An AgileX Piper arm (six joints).
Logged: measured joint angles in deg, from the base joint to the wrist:
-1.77 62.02 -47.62 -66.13 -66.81 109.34
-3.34 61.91 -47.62 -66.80 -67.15 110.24
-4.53 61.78 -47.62 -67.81 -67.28 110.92
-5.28 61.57 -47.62 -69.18 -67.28 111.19
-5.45 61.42 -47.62 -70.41 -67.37 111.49
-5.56 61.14 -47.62 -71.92 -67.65 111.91
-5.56 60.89 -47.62 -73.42 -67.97 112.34
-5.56 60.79 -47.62 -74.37 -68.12 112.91
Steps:
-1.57 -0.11 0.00 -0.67 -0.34 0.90
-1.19 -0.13 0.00 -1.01 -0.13 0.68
-0.75 -0.21 0.00 -1.37 0.00 0.27
-0.17 -0.15 0.00 -1.23 -0.09 0.30
-0.11 -0.28 0.00 -1.51 -0.28 0.42
0.00 -0.25 0.00 -1.50 -0.32 0.43
0.00 -0.10 0.00 -0.95 -0.15 0.57

